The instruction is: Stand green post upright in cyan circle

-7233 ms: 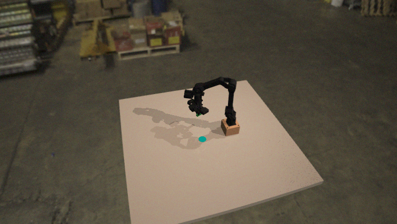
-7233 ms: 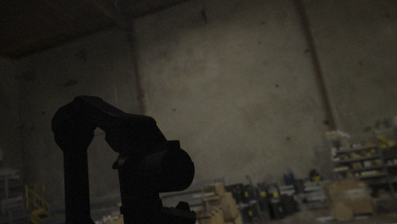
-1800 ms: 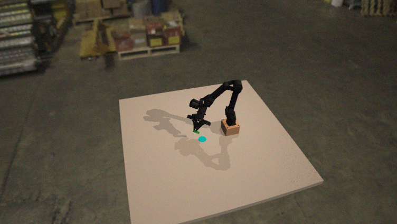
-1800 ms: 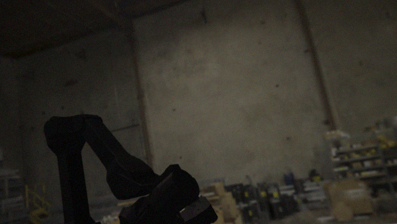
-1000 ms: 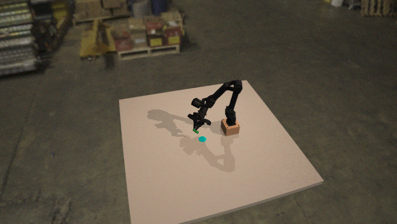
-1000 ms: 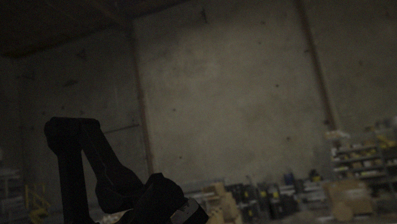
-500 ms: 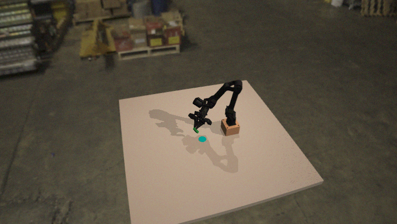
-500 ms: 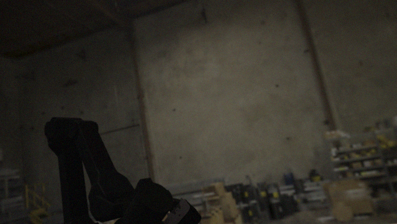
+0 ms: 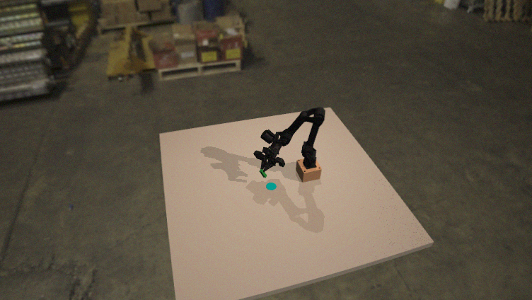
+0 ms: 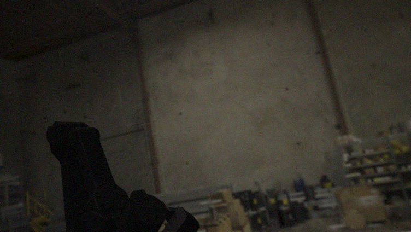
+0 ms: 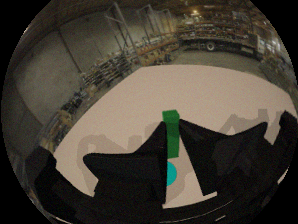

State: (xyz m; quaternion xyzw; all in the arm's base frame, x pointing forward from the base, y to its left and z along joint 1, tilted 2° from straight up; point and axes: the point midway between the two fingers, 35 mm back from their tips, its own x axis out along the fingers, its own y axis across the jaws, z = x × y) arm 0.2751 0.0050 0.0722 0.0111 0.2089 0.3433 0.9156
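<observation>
Right now the cyan circle is 6 cm behind my gripper tip, 1 cm to the left of it and 13 cm below it. Also, from my gripper tip: green post: 1 cm behind, 2 cm below.
</observation>
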